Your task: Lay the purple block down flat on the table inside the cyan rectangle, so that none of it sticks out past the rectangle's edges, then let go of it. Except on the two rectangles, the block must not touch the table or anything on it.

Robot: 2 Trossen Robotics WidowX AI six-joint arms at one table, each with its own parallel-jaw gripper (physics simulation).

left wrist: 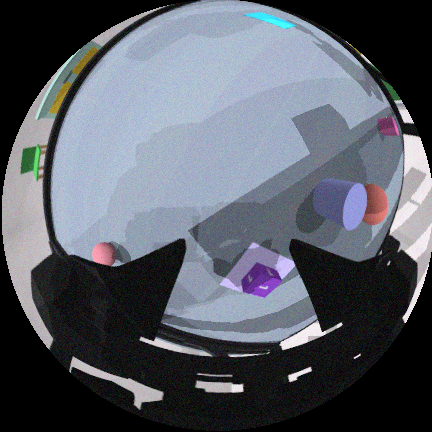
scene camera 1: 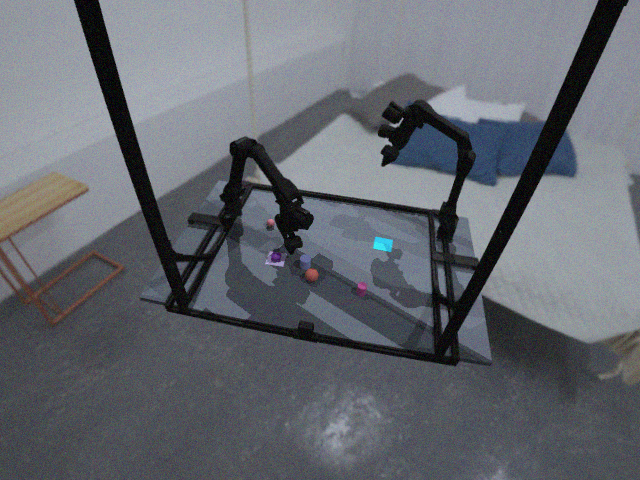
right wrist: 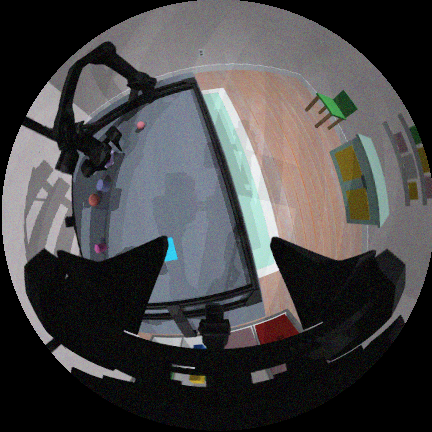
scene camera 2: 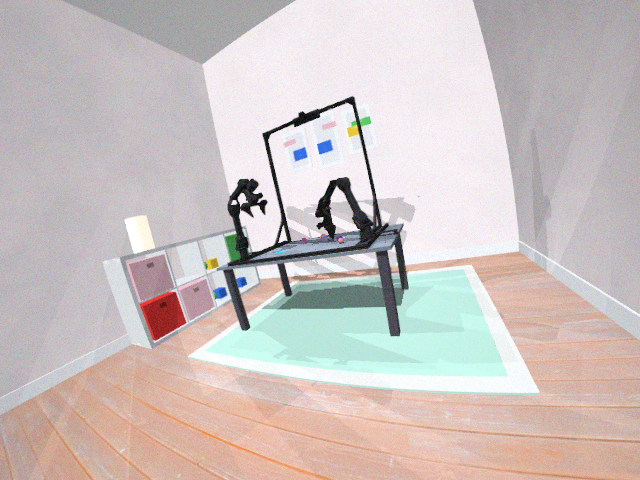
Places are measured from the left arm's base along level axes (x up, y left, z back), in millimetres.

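Pixels of known places: left gripper, between the fingertips: (left wrist: 239, 244) (right wrist: 113, 159) (scene camera 2: 332, 238); right gripper, between the fingertips: (scene camera 1: 386, 160) (right wrist: 220, 241) (scene camera 2: 259, 216); left arm's base, origin of its link: (scene camera 1: 233, 208) (right wrist: 150, 94) (scene camera 2: 367, 237); right arm's base, origin of its link: (scene camera 1: 445, 235) (right wrist: 214, 311) (scene camera 2: 244, 257).
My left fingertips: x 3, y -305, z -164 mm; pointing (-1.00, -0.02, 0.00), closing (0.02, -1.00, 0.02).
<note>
For each thing: its middle in the pictures, then the offset to it from my left fingertips. "pt": a spot on its surface instead.
- purple block, middle of its body: (left wrist: 260, 280) (scene camera 1: 276, 257) dx -12, dy -30, dz +58 mm
- pale lavender rectangle, a spot on its surface: (left wrist: 250, 255) pt dx -21, dy -16, dz +27 mm
- flat cyan rectangle, a spot on its surface: (right wrist: 171, 250) (scene camera 1: 385, 240) (scene camera 2: 277, 253) pt dx -21, dy -67, dz -402 mm
- blue-violet cylinder, middle of its body: (left wrist: 339, 201) (scene camera 1: 305, 262) (right wrist: 102, 185) dx -2, dy -99, dz -37 mm
- orange-red ball, middle of its body: (left wrist: 371, 204) (scene camera 1: 311, 274) (right wrist: 93, 199) dx +3, dy -170, dz -38 mm
- magenta cylinder, middle of its body: (scene camera 1: 361, 289) (right wrist: 100, 247) dx -2, dy -286, dz -187 mm
- pink ball, middle of its body: (left wrist: 103, 254) (scene camera 1: 270, 222) dx -5, dy +167, dz +30 mm
The purple block (scene camera 1: 276, 256) (left wrist: 261, 280) rests on the pale lavender rectangle (scene camera 1: 269, 262) (left wrist: 250, 255). The flat cyan rectangle (scene camera 1: 383, 243) (scene camera 2: 279, 252) (left wrist: 270, 20) (right wrist: 171, 250) lies across the table, with no block on it. My left gripper (scene camera 1: 293, 248) (left wrist: 239, 244) is open and empty, above the table near the purple block; in the left wrist view the block shows beyond and below the gap between its fingertips. My right gripper (scene camera 2: 257, 213) (right wrist: 220, 241) is open and empty, raised high above the table. In the right wrist view its finger hides part of the cyan rectangle's surroundings.
A blue-violet cylinder (scene camera 1: 305, 261) (left wrist: 340, 204) stands close to the lavender rectangle, with an orange-red ball (scene camera 1: 311, 275) (left wrist: 376, 204) beside it. A magenta cylinder (scene camera 1: 362, 288) (left wrist: 388, 126) stands farther off. A pink ball (scene camera 1: 270, 223) (left wrist: 104, 254) lies near the left arm's base.
</note>
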